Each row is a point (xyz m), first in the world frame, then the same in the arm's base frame.
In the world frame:
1: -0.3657 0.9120 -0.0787
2: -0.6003 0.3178 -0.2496
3: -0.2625 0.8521 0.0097
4: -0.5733 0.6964 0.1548
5: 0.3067 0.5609 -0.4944
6: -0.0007 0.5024 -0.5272
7: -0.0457 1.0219 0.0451
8: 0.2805 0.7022 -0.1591
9: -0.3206 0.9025 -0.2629
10: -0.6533 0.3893 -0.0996
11: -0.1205 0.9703 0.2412
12: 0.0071 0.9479 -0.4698
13: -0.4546 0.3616 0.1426
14: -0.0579 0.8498 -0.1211
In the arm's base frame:
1: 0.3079 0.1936 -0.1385
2: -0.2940 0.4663 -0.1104
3: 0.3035 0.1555 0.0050
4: 0.2388 0.5256 0.0321
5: -0.1949 -0.4873 0.0396
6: -0.2673 -0.2192 -0.1083
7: 0.4712 -0.0588 0.0601
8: 0.0977 -0.3548 0.2125
9: 0.2061 0.0779 -0.2494
10: -0.1566 0.5596 -0.0570
11: 0.5260 0.1025 0.1931
12: 0.1448 -0.3072 -0.2642
13: -0.0529 0.4963 0.2331
14: 0.2380 -0.0783 0.0085

